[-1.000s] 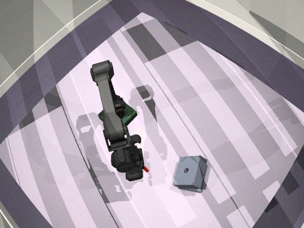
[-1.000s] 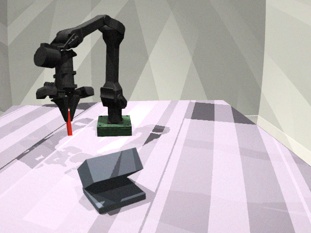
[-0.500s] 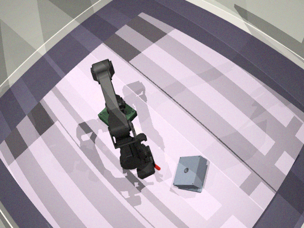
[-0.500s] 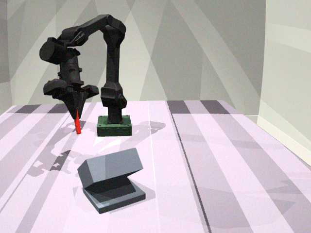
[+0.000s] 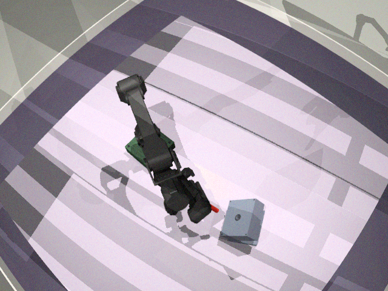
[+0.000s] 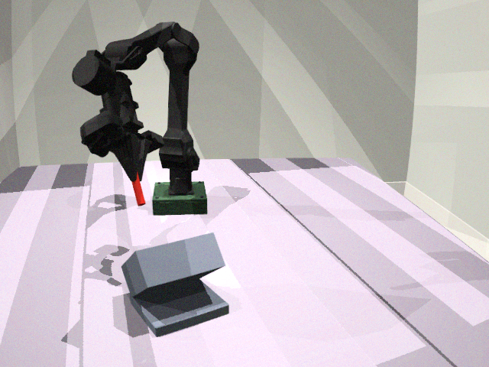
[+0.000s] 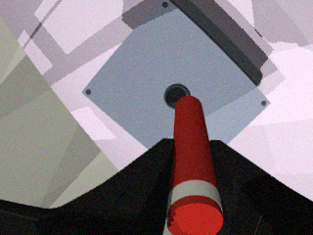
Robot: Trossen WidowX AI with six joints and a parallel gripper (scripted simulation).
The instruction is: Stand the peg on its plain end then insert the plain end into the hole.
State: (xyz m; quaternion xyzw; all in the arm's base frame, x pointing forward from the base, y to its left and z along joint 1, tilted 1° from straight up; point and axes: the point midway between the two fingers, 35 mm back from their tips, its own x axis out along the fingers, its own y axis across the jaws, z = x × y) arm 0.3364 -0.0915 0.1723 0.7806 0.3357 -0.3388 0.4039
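The grey sloped panel lies 110 mm below my gripper tip, 90 mm ahead of it and 50 mm to the left of it. Also, from my gripper tip: red peg (10 mm behind, 10 mm above); then flat grey base plate (180 mm below, 110 mm ahead, 60 mm to the left).
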